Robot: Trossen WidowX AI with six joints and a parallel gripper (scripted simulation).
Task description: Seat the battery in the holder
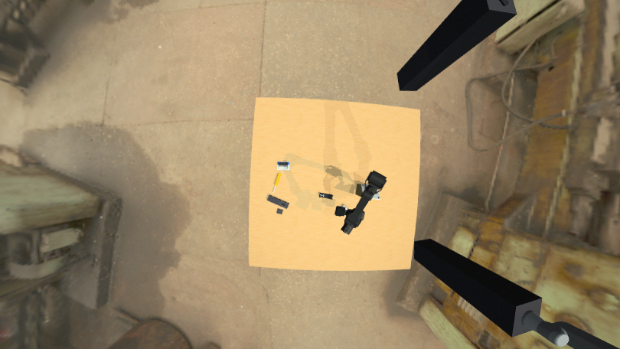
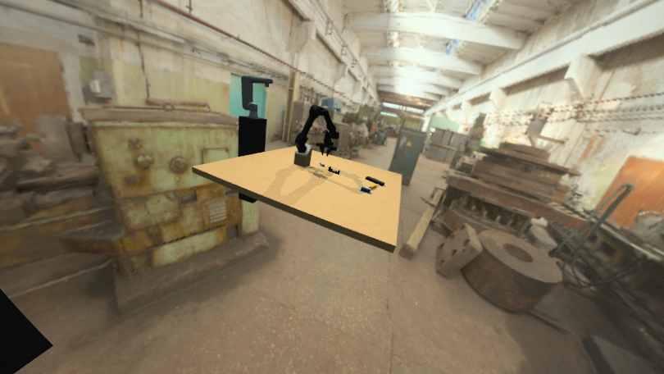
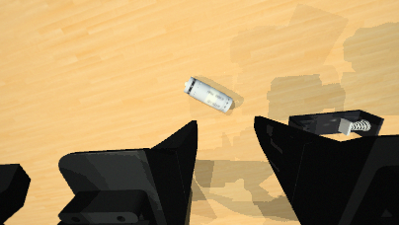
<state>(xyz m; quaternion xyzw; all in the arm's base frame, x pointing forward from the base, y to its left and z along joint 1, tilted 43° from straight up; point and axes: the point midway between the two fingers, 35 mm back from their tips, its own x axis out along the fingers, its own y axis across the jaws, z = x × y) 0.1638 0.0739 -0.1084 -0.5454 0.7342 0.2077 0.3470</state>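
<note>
The battery is 80 mm below my gripper tip and 10 mm behind it. From my gripper tip the other things lie so: yellow screwdriver 480 mm ahead, 210 mm to the right, 80 mm below; then black battery door 470 mm ahead, 90 mm below, 10 mm to the right; then black remote control 480 mm ahead, 80 mm to the right, 80 mm below.
</note>
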